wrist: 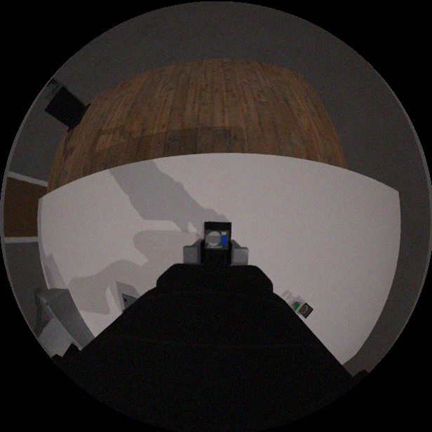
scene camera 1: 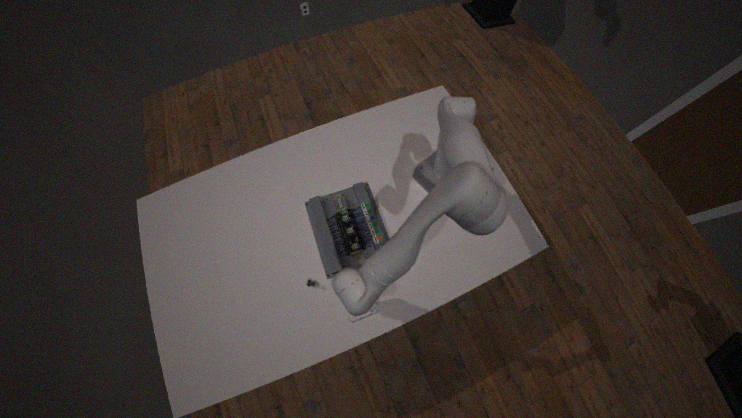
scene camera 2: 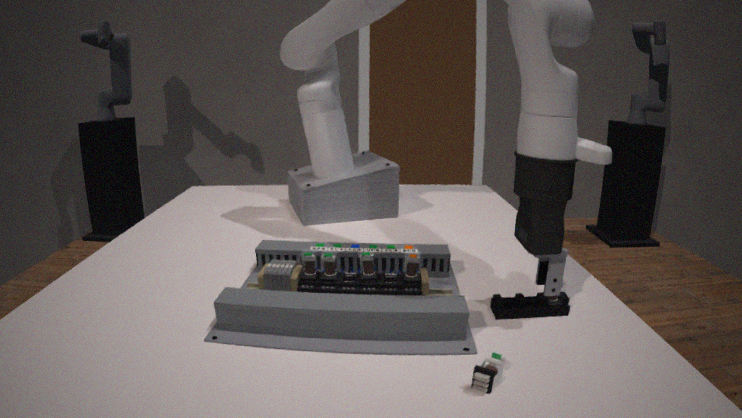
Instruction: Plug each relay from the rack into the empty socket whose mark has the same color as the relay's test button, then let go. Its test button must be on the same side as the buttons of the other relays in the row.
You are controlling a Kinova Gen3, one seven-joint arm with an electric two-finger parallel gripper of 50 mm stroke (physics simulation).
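Places are measured from the arm's base along level axes (x ahead, y down, z left), in millimetres.
Pixels of known places: gripper, fingertip midpoint: [scene camera 2: 547, 289]; arm's base, origin of the base link: [scene camera 1: 445, 169] [scene camera 2: 334, 172].
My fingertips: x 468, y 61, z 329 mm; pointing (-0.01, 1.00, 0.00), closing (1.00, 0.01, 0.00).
Ahead of a thing's pixels: the offset from my fingertips to its top centre. "spot": to the spot under its first point.
My gripper [scene camera 2: 550, 290] [wrist: 216, 248] is shut on the relay with the blue test button [wrist: 216, 239], which sits at the right end of the black rack @[dx +1, dy +10, dz -21 mm] [scene camera 2: 514, 309] in scene camera 2; the fingers hide most of it there. In the wrist view, the blue button is on the relay's right side. A green-button relay @[dx +150, dy +5, dz -115 mm] [scene camera 1: 312, 282] [scene camera 2: 483, 379] [wrist: 306, 310] lies on its side on the table. In the socket row, an empty socket @[dx -42, dy +1, dz -252 mm] [scene camera 2: 349, 277] lines up with the blue mark @[dx -137, dy -10, dz -264 mm] [scene camera 2: 355, 246], another empty socket @[spot: dx -46, dy +1, dz -211 mm] [scene camera 2: 390, 277] with a green mark @[dx -136, dy -10, dz -209 mm] [scene camera 2: 390, 246]. The seated relays' buttons face the marks.
A grey duct @[dx +47, dy -10, dz -273 mm] [scene camera 2: 340, 314] runs along the near side of the socket panel, and a slotted grey duct @[spot: dx -115, dy -1, dz -399 mm] [scene camera 2: 267, 254] along its far side. Pale terminal blocks @[dx -45, dy -14, dz -359 mm] [scene camera 2: 279, 275] stand at the row's left end. The arm's base [scene camera 2: 345, 199] stands behind the panel.
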